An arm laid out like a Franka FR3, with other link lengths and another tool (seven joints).
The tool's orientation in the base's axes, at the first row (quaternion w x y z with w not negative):
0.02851 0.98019 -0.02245 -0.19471
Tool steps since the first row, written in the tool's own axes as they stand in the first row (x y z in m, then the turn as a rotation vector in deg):
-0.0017 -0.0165 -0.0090 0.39 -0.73 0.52
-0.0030 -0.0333 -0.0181 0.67 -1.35 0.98
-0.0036 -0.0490 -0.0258 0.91 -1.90 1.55
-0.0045 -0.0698 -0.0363 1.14 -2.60 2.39
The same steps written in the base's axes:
0.0024 0.0170 0.0079 0.18 0.68 -0.68
0.0053 0.0342 0.0157 0.29 1.26 -1.25
0.0082 0.0503 0.0220 0.31 1.77 -1.90
0.0120 0.0716 0.0307 0.22 2.42 -2.81

